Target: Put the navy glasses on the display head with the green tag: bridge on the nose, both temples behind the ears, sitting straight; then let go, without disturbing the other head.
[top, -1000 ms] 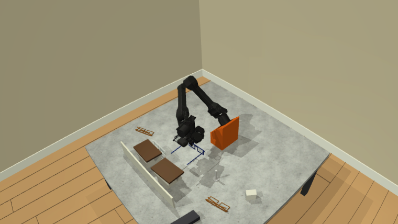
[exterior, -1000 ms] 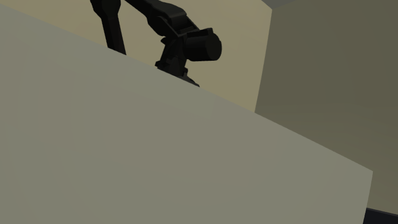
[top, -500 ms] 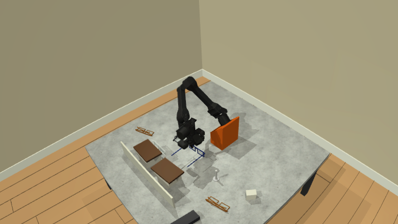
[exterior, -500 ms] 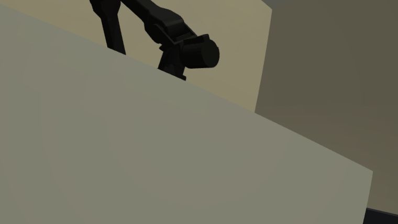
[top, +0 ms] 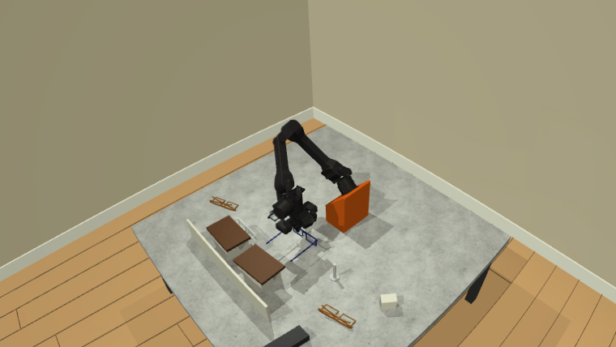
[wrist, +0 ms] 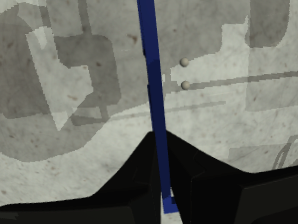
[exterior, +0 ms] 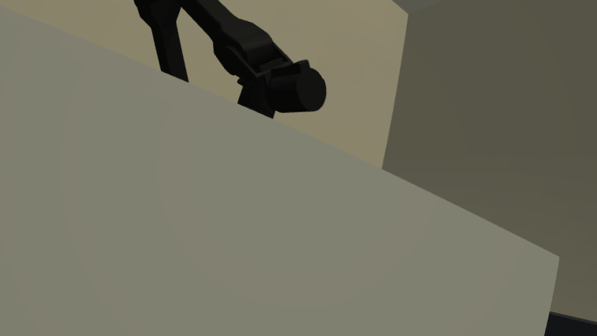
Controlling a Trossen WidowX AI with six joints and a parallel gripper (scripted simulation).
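The display head lies 21 cm ahead of my gripper tip, 7 cm to the left of it and 1 cm below it. Also, from my gripper tip: long white panel (35 cm ahead, 3 cm to the right, 1 cm below); then cream cube (49 cm to the left, 6 cm behind, 4 cm below); then white post (25 cm to the left, 4 cm below, 1 cm ahead).
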